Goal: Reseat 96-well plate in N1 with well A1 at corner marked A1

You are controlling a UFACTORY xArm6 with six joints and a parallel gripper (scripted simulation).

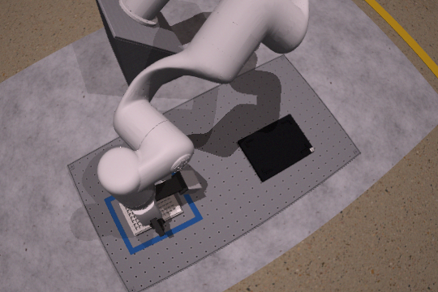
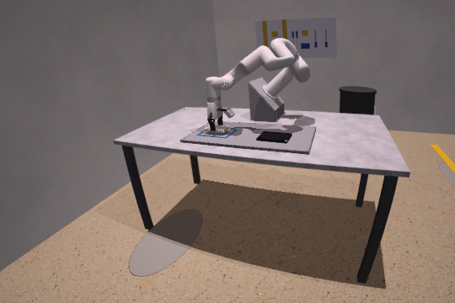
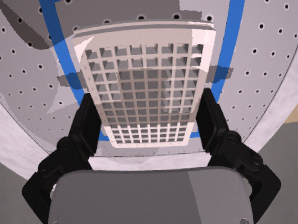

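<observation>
Now: hand 350 mm to the right of the black plate nest N1, 30 mm above it and 20 mm short of it. Also, from my hand: white A1 mark 420 mm to the left, 80 mm ahead, 20 mm below; then white 96-well plate 10 mm below.
</observation>
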